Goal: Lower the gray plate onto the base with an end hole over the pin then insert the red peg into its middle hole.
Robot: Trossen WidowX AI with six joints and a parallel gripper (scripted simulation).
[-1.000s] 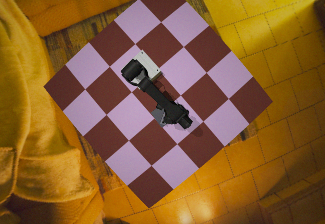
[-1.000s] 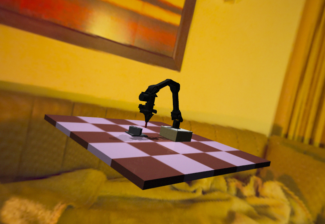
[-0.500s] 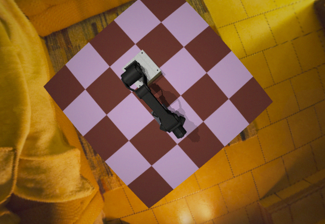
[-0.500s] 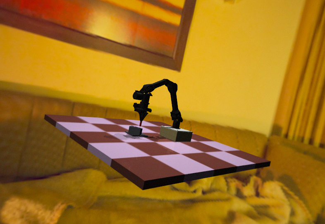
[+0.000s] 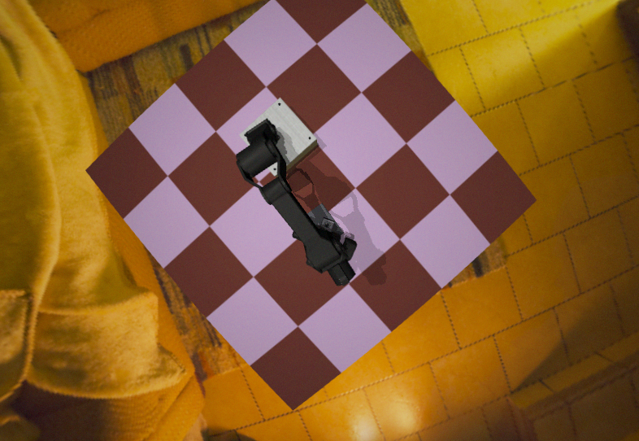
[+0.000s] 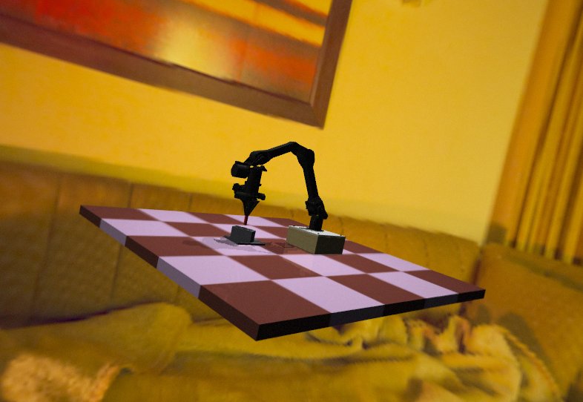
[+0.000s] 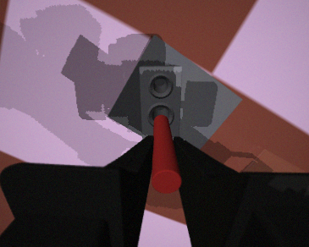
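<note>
Now: the gray plate 7 cm below my gripper tip. The rest, counted from my gripper tip: red peg right at my gripper tip; then dark base 2 cm behind, 1 cm to the left, 11 cm below.
</note>
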